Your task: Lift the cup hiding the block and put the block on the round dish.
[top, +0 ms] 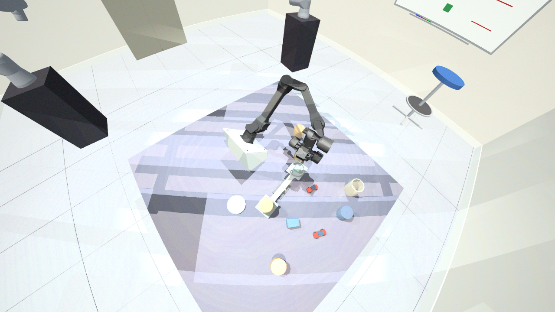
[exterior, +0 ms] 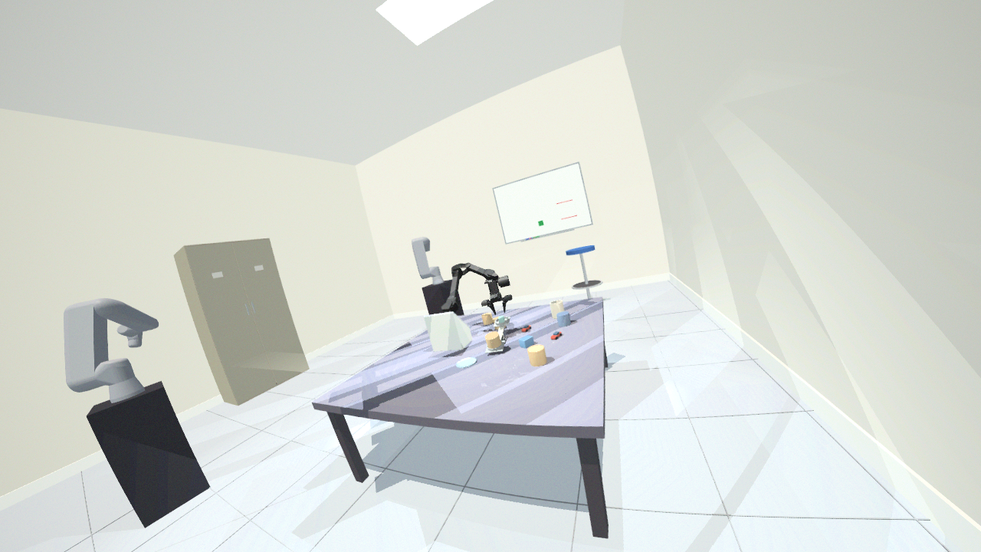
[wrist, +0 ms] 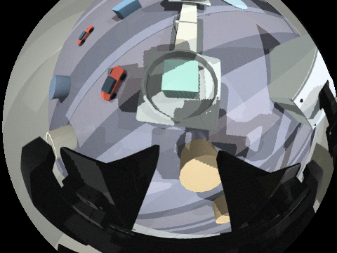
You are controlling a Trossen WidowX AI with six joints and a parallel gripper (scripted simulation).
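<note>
Now: the round dish 1 cm ahead of my gripper tip, 43 cm to the right of it and 10 cm below it. From my gripper tip the other things lie so: blue block (25 cm ahead, 23 cm to the right, 8 cm below); balance (7 cm ahead, 17 cm to the right, 6 cm below); blue cylinder (36 cm ahead, 3 cm to the left, 7 cm below).
</note>
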